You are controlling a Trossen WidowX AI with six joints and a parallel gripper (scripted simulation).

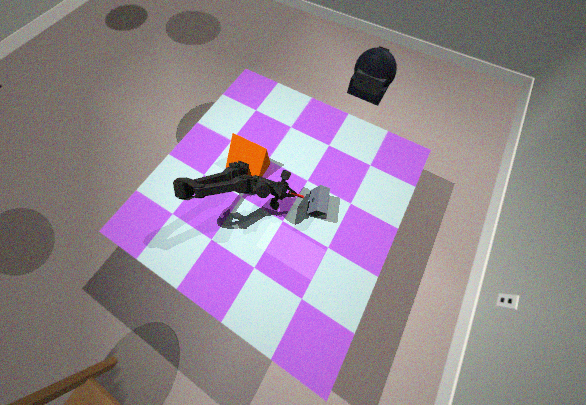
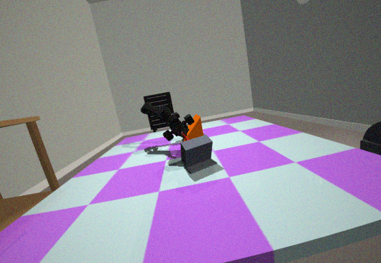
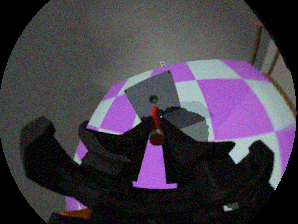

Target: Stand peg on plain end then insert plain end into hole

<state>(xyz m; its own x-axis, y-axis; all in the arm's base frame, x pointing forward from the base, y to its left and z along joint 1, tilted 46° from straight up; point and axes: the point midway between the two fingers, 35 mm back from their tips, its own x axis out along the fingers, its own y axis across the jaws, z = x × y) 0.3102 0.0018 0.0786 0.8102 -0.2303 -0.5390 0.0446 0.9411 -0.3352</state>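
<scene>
Now: gripper tip 11 cm short of the grey sloped panel, 5 cm above it and 3 cm to the right of it. Round my gripper tip: red peg 1 cm behind, 1 cm above.
</scene>
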